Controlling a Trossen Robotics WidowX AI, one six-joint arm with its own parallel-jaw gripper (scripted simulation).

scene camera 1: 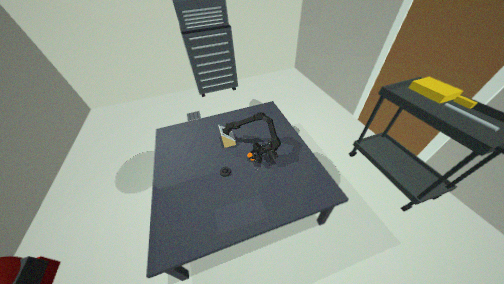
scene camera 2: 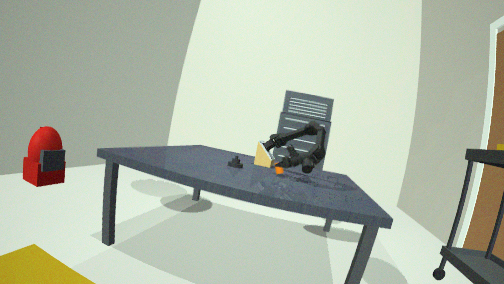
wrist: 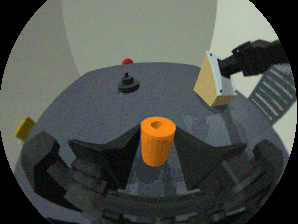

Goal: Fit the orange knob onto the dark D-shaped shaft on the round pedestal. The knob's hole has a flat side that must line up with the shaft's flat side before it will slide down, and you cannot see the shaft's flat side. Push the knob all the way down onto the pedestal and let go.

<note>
In view: the gripper (wrist: 157, 127) and an orange knob (wrist: 157, 134).
</note>
